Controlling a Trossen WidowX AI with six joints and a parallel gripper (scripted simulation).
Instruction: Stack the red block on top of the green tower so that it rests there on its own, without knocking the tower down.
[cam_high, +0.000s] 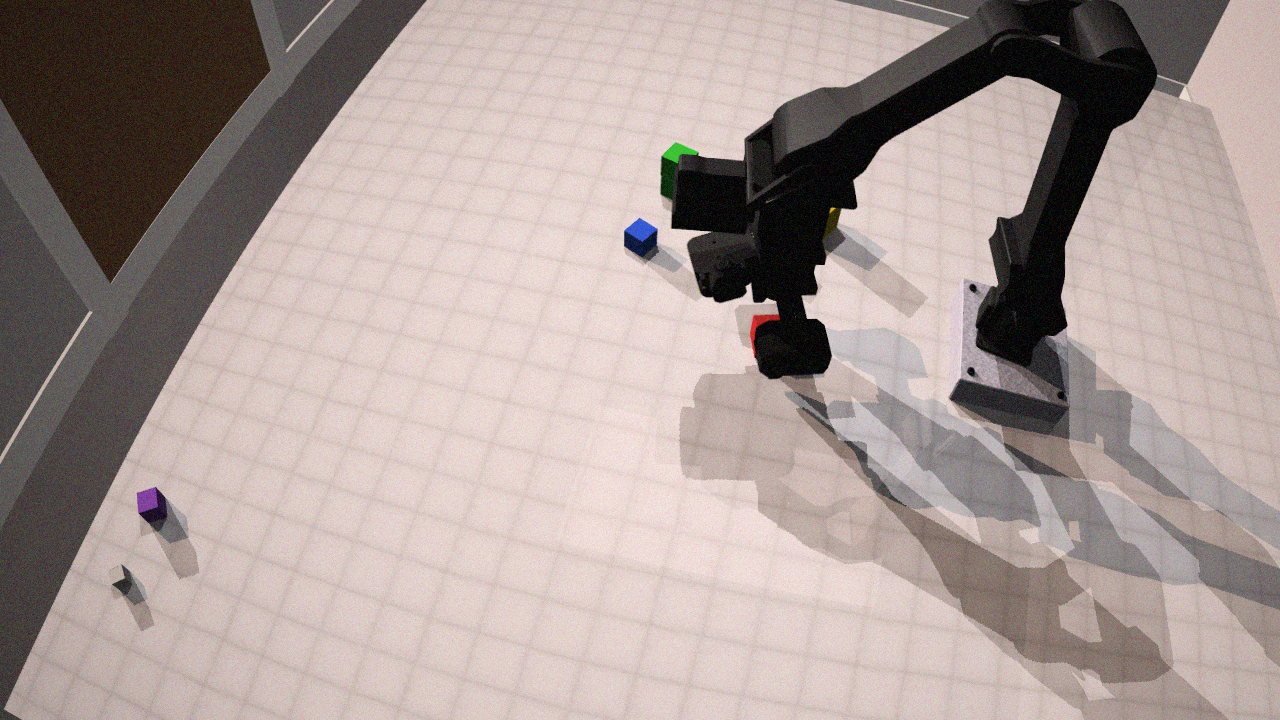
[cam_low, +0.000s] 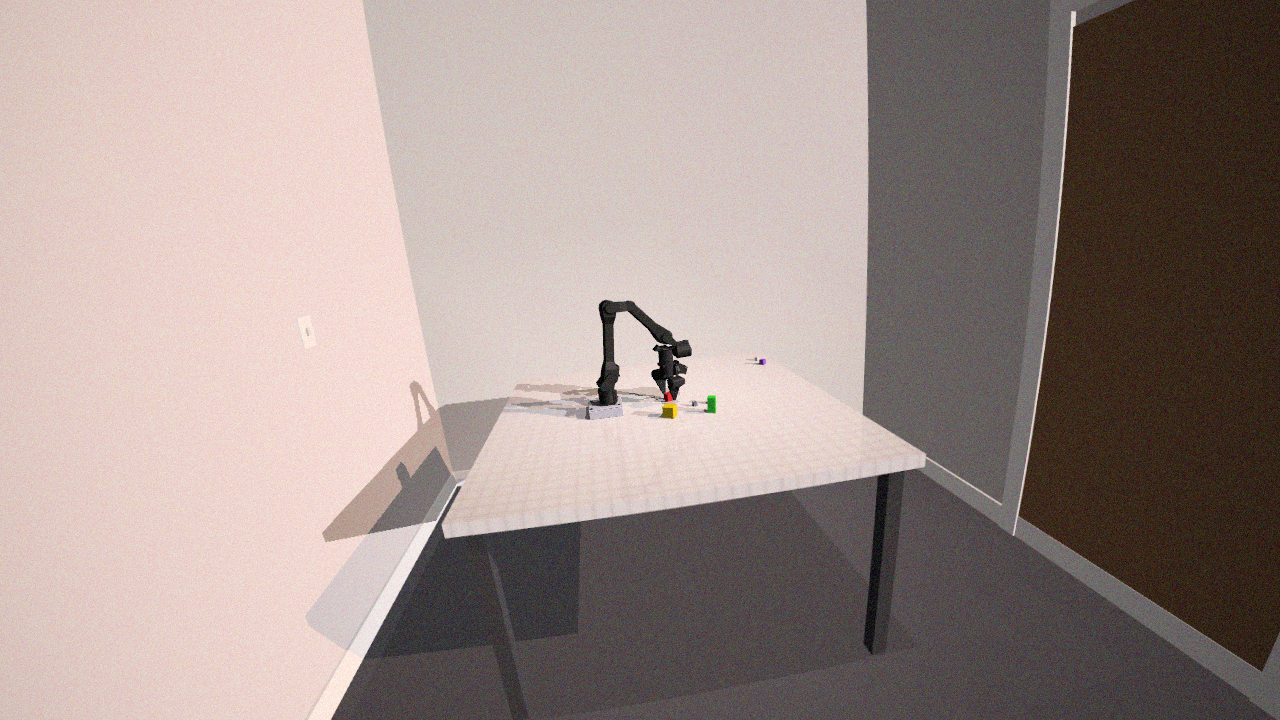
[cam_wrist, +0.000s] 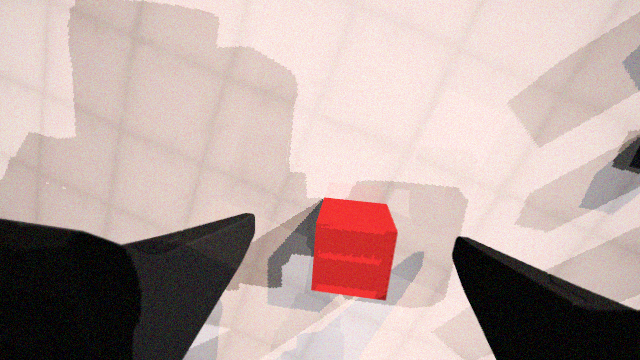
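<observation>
My gripper tip is 16 cm short of the blue block and 8 cm to the left of it. The rest, counted from my gripper tip: yellow block 18 cm to the right, 1 cm above; red block right at my gripper tip; small dark cube 10 cm ahead, 9 cm to the right.
</observation>
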